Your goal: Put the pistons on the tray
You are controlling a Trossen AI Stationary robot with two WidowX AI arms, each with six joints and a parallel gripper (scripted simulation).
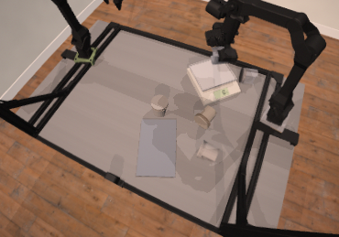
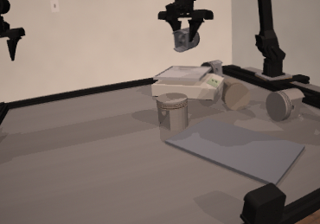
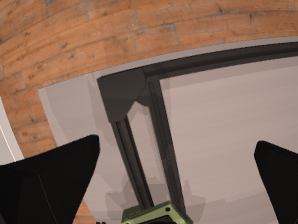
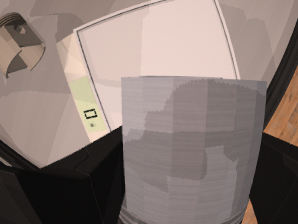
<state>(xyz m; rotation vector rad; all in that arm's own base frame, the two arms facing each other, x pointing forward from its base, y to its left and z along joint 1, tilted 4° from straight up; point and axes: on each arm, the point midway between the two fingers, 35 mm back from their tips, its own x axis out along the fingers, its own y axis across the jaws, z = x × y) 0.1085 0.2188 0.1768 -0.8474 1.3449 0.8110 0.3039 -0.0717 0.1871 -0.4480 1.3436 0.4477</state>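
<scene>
Right now my right hand is 3 cm above the dark piston, 1 cm to the left of it and 1 cm short of it. The rest, counted from my right hand: weighing scale: 16 cm below, 2 cm behind; then flat steel tray: 41 cm behind, 20 cm below, 11 cm to the left.
</scene>
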